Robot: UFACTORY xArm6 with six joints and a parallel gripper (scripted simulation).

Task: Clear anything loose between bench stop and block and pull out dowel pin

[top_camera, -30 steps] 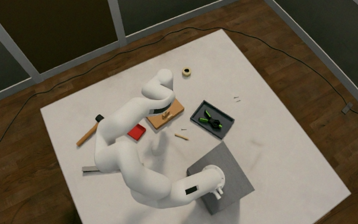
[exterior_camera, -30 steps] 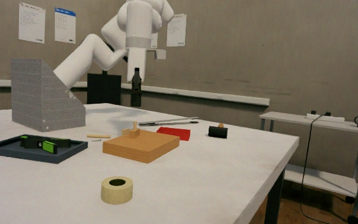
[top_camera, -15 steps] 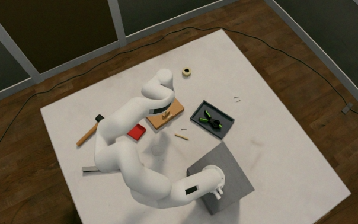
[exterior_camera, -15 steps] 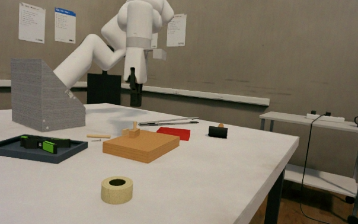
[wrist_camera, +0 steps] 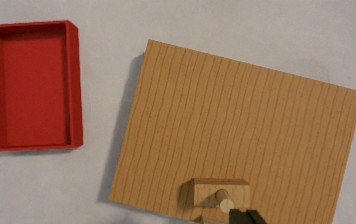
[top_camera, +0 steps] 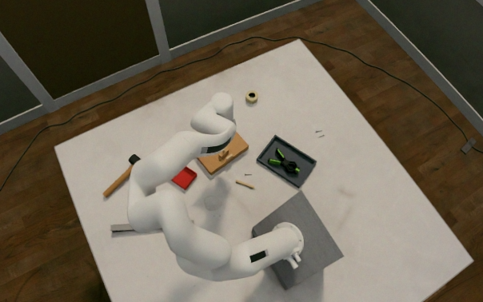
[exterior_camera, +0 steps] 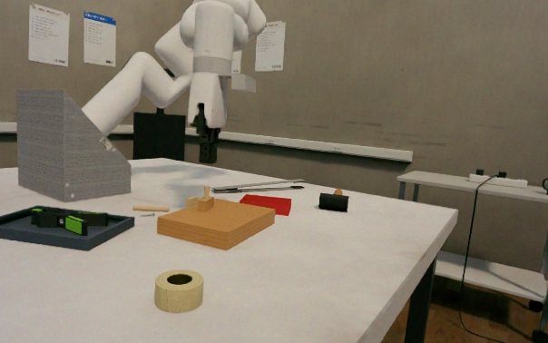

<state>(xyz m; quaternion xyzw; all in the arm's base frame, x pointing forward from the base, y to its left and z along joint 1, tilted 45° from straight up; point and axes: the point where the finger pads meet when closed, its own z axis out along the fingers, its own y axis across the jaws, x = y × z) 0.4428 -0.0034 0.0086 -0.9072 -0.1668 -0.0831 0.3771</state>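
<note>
Right now the dowel pin is 9 cm below my hand. From my hand the other things lie so: loose dowel 15 cm behind, 14 cm below, 1 cm to the right; then small wooden block 11 cm below; then red tray 20 cm to the left, 14 cm below, 2 cm ahead.
</note>
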